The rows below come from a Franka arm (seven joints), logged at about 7 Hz.
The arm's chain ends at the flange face. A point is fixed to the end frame.
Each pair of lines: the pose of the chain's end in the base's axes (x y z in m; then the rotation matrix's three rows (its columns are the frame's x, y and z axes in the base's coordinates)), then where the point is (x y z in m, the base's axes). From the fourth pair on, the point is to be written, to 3 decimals.
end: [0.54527, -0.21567, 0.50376], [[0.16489, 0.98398, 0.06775], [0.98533, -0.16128, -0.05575], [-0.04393, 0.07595, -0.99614]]
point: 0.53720 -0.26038 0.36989
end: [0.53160, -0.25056, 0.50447], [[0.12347, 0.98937, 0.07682], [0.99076, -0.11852, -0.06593], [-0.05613, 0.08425, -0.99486]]
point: 0.52633 -0.29732 0.37116
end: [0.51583, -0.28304, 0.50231], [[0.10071, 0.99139, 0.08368], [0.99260, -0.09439, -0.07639], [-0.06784, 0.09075, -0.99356]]
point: 0.51237 -0.33155 0.36957
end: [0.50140, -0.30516, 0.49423], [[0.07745, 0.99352, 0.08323], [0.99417, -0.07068, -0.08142], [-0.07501, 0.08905, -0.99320]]
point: 0.499 -0.355 0.362
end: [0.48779, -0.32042, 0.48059], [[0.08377, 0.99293, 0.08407], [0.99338, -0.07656, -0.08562], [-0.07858, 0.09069, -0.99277]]
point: 0.485 -0.370 0.348
